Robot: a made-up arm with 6 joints. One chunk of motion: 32 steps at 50 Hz.
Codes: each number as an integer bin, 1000 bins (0 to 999) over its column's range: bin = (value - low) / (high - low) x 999, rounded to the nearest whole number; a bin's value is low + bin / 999 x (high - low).
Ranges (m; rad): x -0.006..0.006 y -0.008..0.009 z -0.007..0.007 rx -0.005..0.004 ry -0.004..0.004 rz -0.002..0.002
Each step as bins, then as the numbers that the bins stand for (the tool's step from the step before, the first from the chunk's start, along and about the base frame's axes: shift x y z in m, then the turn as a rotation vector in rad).
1 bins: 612 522 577 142 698 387
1 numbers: 0.00135 0.00088 0.00109 -0.00372 0.00159 -0.00045
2 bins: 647 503 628 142 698 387
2 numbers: 0.00177 0.00056 0.00180 -0.00372 0.00159 -0.00045
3 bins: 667 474 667 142 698 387
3 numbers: 0.00201 0.00007 0.00235 -0.00372 0.00159 -0.00045
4 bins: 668 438 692 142 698 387
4 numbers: 0.00202 -0.00055 0.00270 -0.00372 0.00159 -0.00045
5 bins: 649 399 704 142 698 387
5 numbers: 0.00180 -0.00121 0.00287 -0.00372 0.00159 -0.00045
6 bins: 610 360 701 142 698 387
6 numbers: 0.00133 -0.00187 0.00282 -0.00372 0.00159 -0.00045
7 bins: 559 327 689 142 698 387
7 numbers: 0.00071 -0.00244 0.00266 -0.00372 0.00159 -0.00045
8 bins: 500 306 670 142 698 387
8 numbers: 0.00001 -0.00279 0.00239 -0.00372 0.00159 -0.00045
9 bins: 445 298 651 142 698 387
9 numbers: -0.00065 -0.00293 0.00212 -0.00372 0.00159 -0.00045
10 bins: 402 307 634 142 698 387
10 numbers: -0.00117 -0.00278 0.00188 -0.00372 0.00159 -0.00045
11 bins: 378 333 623 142 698 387
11 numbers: -0.00146 -0.00233 0.00173 -0.00372 0.00159 -0.00045
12 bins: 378 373 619 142 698 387
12 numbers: -0.00146 -0.00165 0.00167 -0.00372 0.00159 -0.00045
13 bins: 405 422 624 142 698 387
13 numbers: -0.00114 -0.00082 0.00174 -0.00372 0.00159 -0.00045
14 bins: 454 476 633 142 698 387
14 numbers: -0.00055 0.00010 0.00187 -0.00372 0.00159 -0.00045
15 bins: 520 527 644 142 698 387
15 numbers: 0.00025 0.00097 0.00203 -0.00372 0.00159 -0.00045
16 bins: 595 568 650 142 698 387
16 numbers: 0.00115 0.00167 0.00211 -0.00372 0.00159 -0.00045
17 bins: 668 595 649 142 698 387
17 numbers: 0.00202 0.00213 0.00210 -0.00372 0.00159 -0.00045
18 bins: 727 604 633 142 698 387
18 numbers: 0.00273 0.00228 0.00187 -0.00372 0.00159 -0.00045
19 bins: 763 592 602 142 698 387
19 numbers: 0.00317 0.00207 0.00144 -0.00372 0.00159 -0.00045
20 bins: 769 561 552 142 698 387
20 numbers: 0.00324 0.00155 0.00074 -0.00372 0.00159 -0.00045
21 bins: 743 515 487 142 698 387
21 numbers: 0.00292 0.00076 -0.00018 -0.00372 0.00159 -0.00045
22 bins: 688 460 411 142 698 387
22 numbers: 0.00226 -0.00017 -0.00124 -0.00372 0.00159 -0.00045
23 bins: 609 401 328 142 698 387
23 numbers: 0.00132 -0.00118 -0.00240 -0.00372 0.00159 -0.00045
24 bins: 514 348 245 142 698 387
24 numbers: 0.00017 -0.00208 -0.00357 -0.00372 0.00159 -0.00045
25 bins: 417 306 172 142 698 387
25 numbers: -0.00099 -0.00279 -0.00459 -0.00372 0.00159 -0.00045
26 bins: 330 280 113 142 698 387
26 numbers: -0.00204 -0.00324 -0.00542 -0.00372 0.00159 -0.00045
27 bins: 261 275 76 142 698 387
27 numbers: -0.00286 -0.00332 -0.00593 -0.00372 0.00159 -0.00045
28 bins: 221 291 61 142 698 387
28 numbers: -0.00335 -0.00305 -0.00615 -0.00372 0.00159 -0.00045
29 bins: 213 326 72 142 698 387
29 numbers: -0.00344 -0.00245 -0.00599 -0.00372 0.00159 -0.00045
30 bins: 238 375 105 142 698 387
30 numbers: -0.00314 -0.00162 -0.00553 -0.00372 0.00159 -0.00045
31 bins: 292 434 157 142 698 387
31 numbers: -0.00249 -0.00061 -0.00480 -0.00372 0.00159 -0.00045
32 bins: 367 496 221 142 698 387
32 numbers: -0.00159 0.00044 -0.00390 -0.00372 0.00159 -0.00045
